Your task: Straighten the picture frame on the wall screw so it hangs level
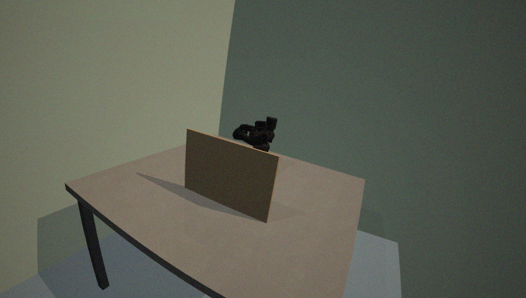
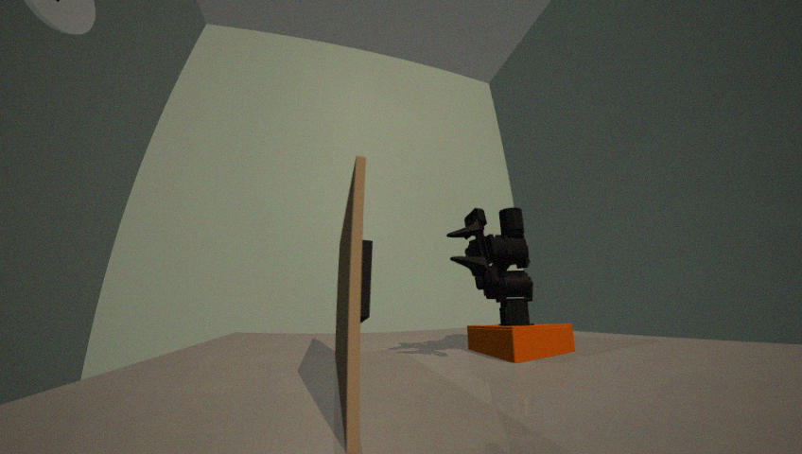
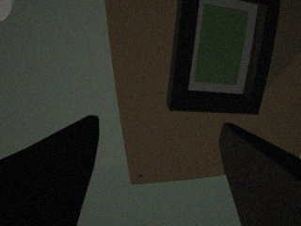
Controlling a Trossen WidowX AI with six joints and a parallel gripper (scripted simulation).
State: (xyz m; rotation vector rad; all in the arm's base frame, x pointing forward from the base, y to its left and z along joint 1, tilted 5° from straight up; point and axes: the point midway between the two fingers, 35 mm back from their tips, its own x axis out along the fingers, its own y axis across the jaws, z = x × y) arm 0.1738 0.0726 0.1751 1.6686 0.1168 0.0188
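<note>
Now: gripper tip 21 cm short of the picture frame, 3 cm to the right of it and 9 cm above it. The rest, counted from my gripper tip: wall board 22 cm ahead, 1 cm to the left, 10 cm below.
</note>
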